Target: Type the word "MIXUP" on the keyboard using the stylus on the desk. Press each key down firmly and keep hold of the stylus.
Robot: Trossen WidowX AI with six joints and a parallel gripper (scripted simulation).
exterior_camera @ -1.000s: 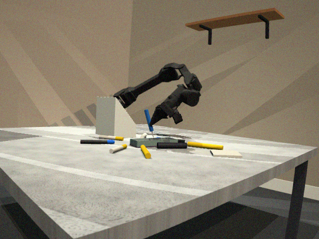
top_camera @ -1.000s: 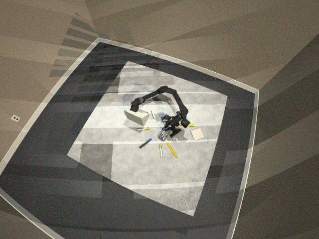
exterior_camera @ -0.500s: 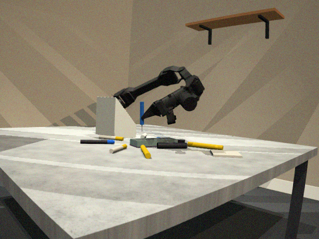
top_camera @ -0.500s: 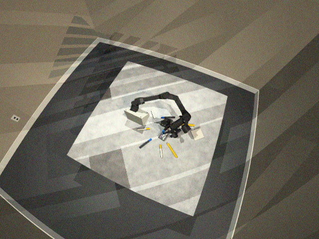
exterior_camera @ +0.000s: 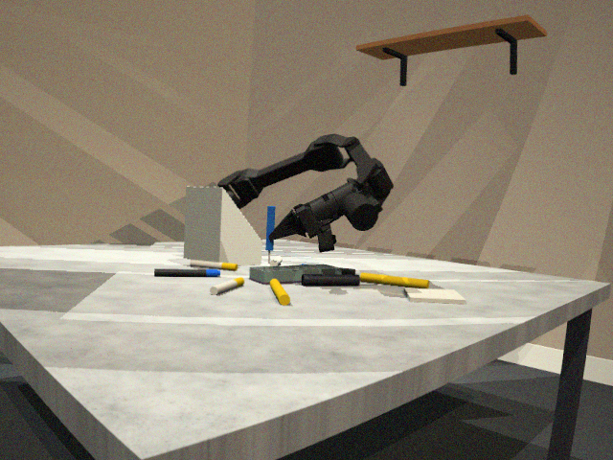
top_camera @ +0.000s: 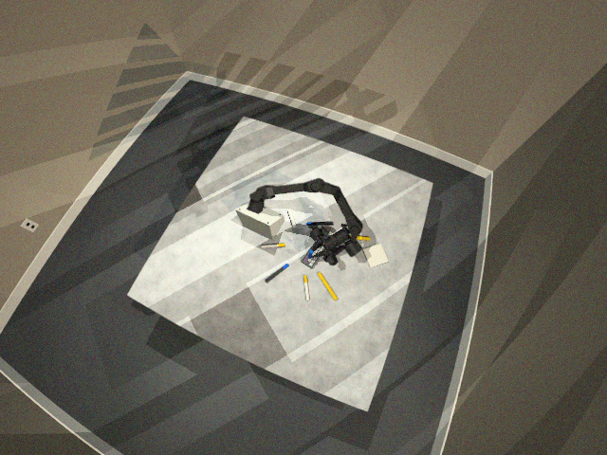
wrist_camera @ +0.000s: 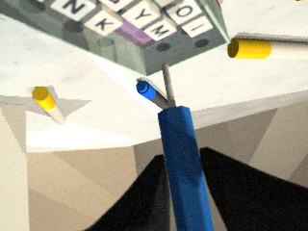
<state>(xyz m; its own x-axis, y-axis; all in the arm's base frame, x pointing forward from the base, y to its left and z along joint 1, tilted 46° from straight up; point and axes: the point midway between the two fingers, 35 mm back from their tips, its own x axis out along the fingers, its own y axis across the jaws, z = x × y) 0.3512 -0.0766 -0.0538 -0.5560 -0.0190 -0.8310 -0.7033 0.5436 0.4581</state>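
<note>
The black cylinder is 11 cm ahead of my gripper tip, 8 cm to the left of it and 8 cm below it. Round my gripper tip: yellow marker 19 cm ahead, 20 cm to the left, 8 cm below; blue stylus 1 cm below; notepad 31 cm ahead, 14 cm to the left, 9 cm below.
</note>
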